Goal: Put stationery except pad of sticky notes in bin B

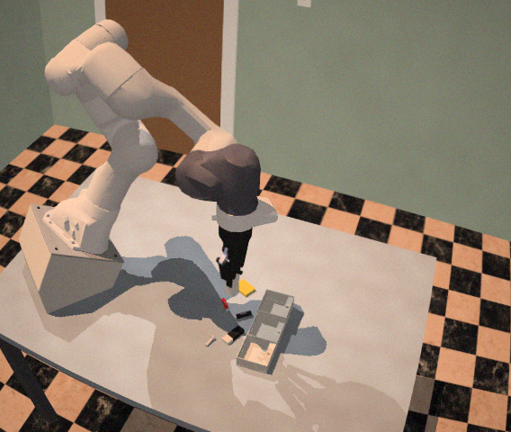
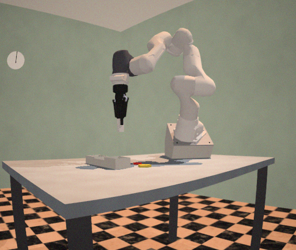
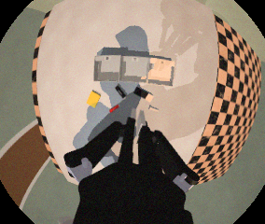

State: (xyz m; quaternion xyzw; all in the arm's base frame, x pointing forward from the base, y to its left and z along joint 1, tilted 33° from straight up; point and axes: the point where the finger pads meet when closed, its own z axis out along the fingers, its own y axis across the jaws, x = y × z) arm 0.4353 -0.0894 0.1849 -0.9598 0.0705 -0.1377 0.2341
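Right now my hand is 9 cm short of the bin, 2 cm to the right of it and 17 cm above it. The rest, counted from my hand: black pen-like thing: 1 cm ahead, 6 cm to the left, 19 cm below; black-and-white block: 1 cm ahead, 3 cm to the right, 19 cm below; small white thing: 3 cm behind, 6 cm to the right, 19 cm below.
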